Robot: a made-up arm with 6 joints. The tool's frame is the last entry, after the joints. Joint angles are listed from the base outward.
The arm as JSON. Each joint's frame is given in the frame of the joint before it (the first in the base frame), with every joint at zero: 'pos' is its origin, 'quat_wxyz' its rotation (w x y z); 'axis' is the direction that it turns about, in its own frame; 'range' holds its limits. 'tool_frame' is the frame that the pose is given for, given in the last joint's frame.
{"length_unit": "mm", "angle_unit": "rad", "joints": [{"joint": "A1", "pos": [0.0, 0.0, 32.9], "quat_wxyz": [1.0, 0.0, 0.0, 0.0], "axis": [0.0, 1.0, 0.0], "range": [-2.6, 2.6]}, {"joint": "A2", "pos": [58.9, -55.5, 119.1], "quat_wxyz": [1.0, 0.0, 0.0, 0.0], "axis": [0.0, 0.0, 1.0], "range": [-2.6, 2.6]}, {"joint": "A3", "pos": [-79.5, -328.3, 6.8], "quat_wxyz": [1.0, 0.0, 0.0, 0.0], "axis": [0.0, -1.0, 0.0], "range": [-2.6, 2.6]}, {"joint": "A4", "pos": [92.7, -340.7, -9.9], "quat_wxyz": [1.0, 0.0, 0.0, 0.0], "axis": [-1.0, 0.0, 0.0], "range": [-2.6, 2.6]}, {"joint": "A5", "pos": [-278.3, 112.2, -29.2], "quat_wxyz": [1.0, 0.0, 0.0, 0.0], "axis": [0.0, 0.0, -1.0], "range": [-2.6, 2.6]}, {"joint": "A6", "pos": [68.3, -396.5, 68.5], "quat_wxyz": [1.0, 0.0, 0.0, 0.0], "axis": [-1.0, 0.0, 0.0], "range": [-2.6, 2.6]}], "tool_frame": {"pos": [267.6, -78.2, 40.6], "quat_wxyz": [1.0, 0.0, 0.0, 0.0]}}
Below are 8 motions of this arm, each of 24 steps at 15 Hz.
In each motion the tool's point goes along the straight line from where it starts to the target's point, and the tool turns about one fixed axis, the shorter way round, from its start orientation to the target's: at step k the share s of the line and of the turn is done. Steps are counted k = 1, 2, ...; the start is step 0. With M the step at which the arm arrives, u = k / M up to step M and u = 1 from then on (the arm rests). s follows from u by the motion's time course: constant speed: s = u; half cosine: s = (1 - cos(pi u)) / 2; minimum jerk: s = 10 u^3 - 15 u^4 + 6 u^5.
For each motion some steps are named. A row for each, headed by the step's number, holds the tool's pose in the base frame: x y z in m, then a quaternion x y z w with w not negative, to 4 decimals.
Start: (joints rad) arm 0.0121 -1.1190 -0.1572 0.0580 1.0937 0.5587
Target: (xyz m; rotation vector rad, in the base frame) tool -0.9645 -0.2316 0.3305 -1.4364 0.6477 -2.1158
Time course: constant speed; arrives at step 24
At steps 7, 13, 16, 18, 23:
7: -1.0540 -0.1273 0.3545 -0.2700 0.3041 -0.8318 0.3777
13: -1.0224 -0.1641 0.3460 -0.3648 0.2836 -0.8208 0.3357
16: -1.0066 -0.1825 0.3418 -0.4108 0.2721 -0.8119 0.3132
18: -0.9961 -0.1948 0.3390 -0.4408 0.2640 -0.8046 0.2977
23: -0.9698 -0.2255 0.3319 -0.5133 0.2423 -0.7820 0.2574

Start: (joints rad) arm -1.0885 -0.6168 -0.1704 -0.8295 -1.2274 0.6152
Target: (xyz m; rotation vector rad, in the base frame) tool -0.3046 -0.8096 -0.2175 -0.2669 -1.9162 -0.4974
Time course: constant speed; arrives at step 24
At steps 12, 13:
12: -0.3088 -0.7505 -0.0230 -0.0856 -0.8002 -0.0360 0.5925
13: -0.3084 -0.7554 -0.0392 -0.0879 -0.8017 -0.0506 0.5890

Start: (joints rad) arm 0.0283 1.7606 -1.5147 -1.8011 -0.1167 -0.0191
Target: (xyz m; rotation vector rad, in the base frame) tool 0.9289 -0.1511 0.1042 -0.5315 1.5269 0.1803
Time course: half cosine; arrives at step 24
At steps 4, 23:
4: 0.8019 -0.3173 -0.0731 0.0608 0.7178 0.0411 0.6923
23: 0.9283 -0.1519 0.1034 -0.2361 0.6823 0.0804 0.6872

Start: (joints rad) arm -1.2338 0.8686 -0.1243 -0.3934 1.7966 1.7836
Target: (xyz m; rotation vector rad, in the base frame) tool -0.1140 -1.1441 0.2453 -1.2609 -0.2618 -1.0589
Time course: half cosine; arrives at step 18
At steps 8, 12, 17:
8: -0.1246 -1.1201 0.3162 -0.5204 -0.0016 -0.4886 0.7003
12: -0.1185 -1.1339 0.2755 -0.5442 -0.0675 -0.4790 0.6855
17: -0.1141 -1.1438 0.2462 -0.5595 -0.1148 -0.4705 0.6726

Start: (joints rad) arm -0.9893 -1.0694 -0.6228 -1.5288 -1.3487 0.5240
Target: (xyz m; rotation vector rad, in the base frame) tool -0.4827 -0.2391 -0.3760 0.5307 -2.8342 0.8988
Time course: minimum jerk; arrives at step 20
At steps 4, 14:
4: -0.4188 -0.7261 -0.2221 0.3248 -0.8274 -0.0817 0.4509
14: -0.4716 -0.3234 -0.3494 0.2071 -0.9402 0.2352 0.1336

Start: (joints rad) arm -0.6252 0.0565 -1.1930 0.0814 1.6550 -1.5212
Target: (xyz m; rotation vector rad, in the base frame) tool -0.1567 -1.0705 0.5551 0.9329 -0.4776 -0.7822
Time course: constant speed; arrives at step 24
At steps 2, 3, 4, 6, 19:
2: -0.5799 -0.9423 0.4829 0.2967 -0.3579 -0.5789 0.6699
3: -0.5606 -0.9482 0.4862 0.3037 -0.3524 -0.5702 0.6771
4: -0.5414 -0.9540 0.4894 0.3106 -0.3468 -0.5614 0.6841
6: -0.5029 -0.9656 0.4960 0.3243 -0.3355 -0.5435 0.6978
19: -0.2529 -1.0414 0.5387 0.4061 -0.2554 -0.4167 0.7722

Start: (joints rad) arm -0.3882 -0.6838 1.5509 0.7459 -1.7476 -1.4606
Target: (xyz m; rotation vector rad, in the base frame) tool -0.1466 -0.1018 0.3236 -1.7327 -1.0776 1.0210
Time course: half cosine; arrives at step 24
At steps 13, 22, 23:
13: -0.0915 -0.2718 0.3402 -0.4749 -0.3253 0.2920 0.7638
22: -0.1444 -0.1085 0.3243 -0.6841 -0.4267 0.4036 0.4324
23: -0.1461 -0.1035 0.3238 -0.6888 -0.4287 0.4060 0.4208

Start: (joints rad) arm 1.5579 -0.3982 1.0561 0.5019 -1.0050 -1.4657
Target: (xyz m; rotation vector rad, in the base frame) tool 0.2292 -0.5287 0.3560 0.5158 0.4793 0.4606
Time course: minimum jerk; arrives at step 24
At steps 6, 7, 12, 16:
6: 0.3749 -0.6277 0.0405 0.3184 0.5664 0.0581 0.7579
7: 0.3669 -0.6223 0.0576 0.3160 0.5502 0.0676 0.7699
12: 0.3104 -0.5839 0.1800 0.2944 0.4274 0.1342 0.8442
16: 0.2633 -0.5519 0.2821 0.2706 0.3165 0.1872 0.8897

